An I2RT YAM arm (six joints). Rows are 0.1 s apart.
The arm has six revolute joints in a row. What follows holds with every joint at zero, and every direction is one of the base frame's. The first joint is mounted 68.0 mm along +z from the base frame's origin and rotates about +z. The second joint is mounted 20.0 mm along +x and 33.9 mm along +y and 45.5 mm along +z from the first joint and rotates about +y. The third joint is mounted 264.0 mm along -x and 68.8 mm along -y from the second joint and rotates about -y. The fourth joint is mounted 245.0 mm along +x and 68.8 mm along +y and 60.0 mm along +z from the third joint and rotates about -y. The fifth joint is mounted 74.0 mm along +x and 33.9 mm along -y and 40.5 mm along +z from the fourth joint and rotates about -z. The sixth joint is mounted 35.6 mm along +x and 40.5 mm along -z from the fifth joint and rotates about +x. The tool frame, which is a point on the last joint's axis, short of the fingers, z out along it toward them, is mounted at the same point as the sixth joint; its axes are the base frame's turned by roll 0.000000, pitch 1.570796 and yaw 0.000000 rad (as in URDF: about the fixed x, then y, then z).
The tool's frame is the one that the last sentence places.
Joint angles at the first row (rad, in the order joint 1, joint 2, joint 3, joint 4, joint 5, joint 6):
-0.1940, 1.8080, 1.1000, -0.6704, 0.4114, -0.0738
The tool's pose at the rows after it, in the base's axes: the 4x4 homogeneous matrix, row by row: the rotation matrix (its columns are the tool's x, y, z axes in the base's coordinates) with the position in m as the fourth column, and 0 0 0 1 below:
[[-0.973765 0.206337 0.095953 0.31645], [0.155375 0.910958 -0.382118 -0.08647], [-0.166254 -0.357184 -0.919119 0.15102], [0 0 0 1]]
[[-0.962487 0.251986 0.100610 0.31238], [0.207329 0.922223 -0.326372 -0.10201], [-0.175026 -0.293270 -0.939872 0.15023], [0 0 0 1]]
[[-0.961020 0.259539 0.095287 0.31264], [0.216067 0.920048 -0.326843 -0.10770], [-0.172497 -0.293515 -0.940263 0.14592], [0 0 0 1]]
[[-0.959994 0.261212 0.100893 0.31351], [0.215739 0.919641 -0.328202 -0.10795], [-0.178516 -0.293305 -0.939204 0.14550], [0 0 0 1]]
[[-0.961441 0.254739 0.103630 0.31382], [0.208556 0.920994 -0.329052 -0.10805], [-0.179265 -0.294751 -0.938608 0.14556], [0 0 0 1]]
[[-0.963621 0.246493 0.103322 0.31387], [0.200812 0.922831 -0.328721 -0.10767], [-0.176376 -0.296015 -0.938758 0.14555], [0 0 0 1]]
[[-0.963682 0.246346 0.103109 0.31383], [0.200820 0.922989 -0.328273 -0.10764], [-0.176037 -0.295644 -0.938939 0.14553], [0 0 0 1]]
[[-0.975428 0.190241 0.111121 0.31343], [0.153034 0.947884 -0.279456 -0.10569], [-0.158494 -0.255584 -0.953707 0.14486], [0 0 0 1]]
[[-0.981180 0.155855 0.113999 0.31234], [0.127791 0.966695 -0.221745 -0.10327], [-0.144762 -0.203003 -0.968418 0.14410], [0 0 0 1]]
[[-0.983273 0.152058 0.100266 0.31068], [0.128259 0.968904 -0.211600 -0.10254], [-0.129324 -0.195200 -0.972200 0.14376], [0 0 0 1]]
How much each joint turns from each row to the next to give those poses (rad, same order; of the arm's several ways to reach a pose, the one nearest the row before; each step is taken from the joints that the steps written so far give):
-0.0347, 0.0000, 0.0000, 0.0011, -0.0534, -0.0004
-0.0561, 0.0004, 0.0000, 0.0046, -0.0690, -0.0004
-0.0164, 0.0149, 0.0000, 0.0145, -0.0012, -0.0076
0.0000, 0.0018, 0.0000, 0.0080, -0.0004, 0.0000
0.0000, 0.0001, 0.0000, 0.0031, 0.0000, -0.0076
0.0012, 0.0000, 0.0000, -0.0008, 0.0000, -0.0073
0.0000, 0.0000, 0.0000, -0.0004, -0.0003, 0.0000
0.0000, 0.0000, 0.0000, -0.0099, -0.0508, -0.0496
0.0000, 0.0000, 0.0000, -0.0172, -0.0572, -0.0248
0.0000, -0.0001, 0.0000, -0.0168, -0.0057, 0.0000

